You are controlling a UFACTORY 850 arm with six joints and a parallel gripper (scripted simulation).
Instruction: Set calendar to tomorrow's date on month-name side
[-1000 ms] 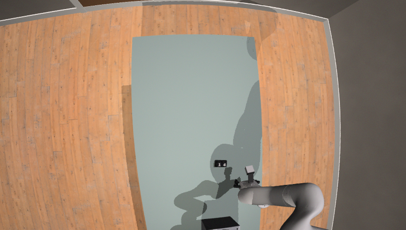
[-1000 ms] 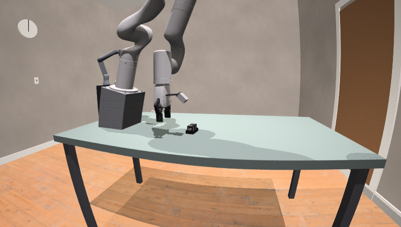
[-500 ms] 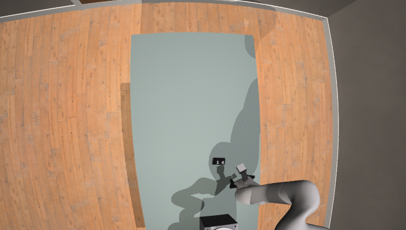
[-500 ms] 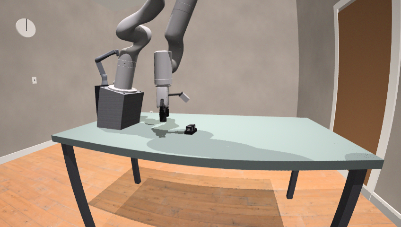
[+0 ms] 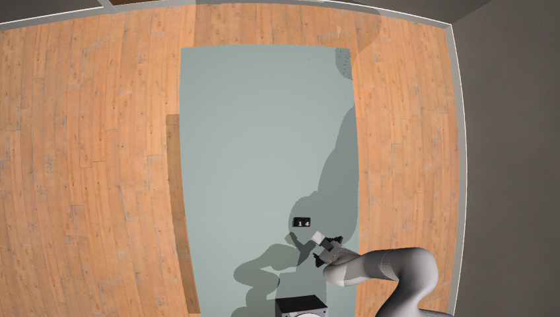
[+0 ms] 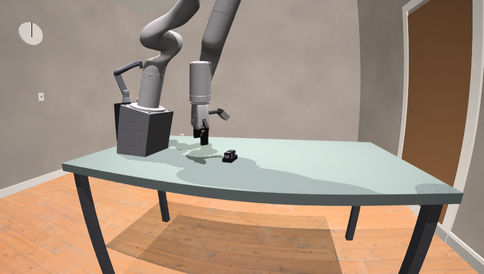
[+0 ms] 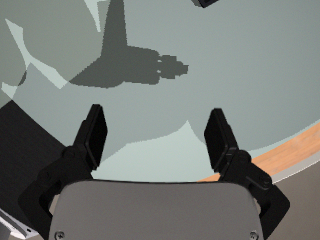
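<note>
Right now my hand is 10 cm short of the black cube, 5 cm to the right of it and 8 cm above it. From my hand the other things lie so: black tray: 10 cm ahead, 7 cm to the left, 9 cm below.
</note>
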